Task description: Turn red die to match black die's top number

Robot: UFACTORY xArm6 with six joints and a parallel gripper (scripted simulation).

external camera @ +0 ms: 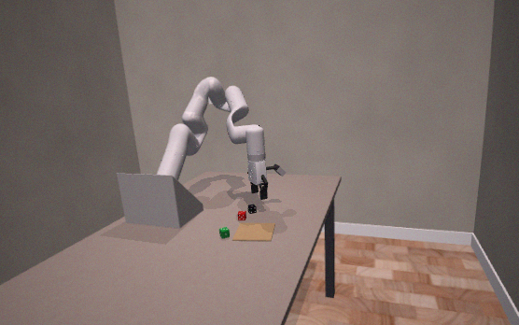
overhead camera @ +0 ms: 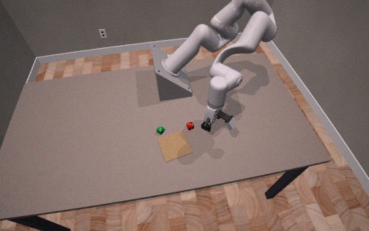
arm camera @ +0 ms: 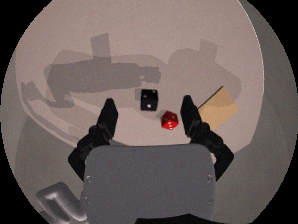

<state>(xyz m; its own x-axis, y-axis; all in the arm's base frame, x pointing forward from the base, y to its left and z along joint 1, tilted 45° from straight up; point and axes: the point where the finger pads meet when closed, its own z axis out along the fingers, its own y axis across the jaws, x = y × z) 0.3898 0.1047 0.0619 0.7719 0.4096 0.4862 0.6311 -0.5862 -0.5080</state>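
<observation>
My gripper is now 10 cm to the left of the red die, 6 cm above it and 5 cm past it. Also, from my hand: black die (6 cm below, 3 cm behind, 2 cm to the right); then green die (25 cm to the right, 7 cm behind, 6 cm below); then tan mat (21 cm to the right, 7 cm below, 3 cm ahead).
</observation>
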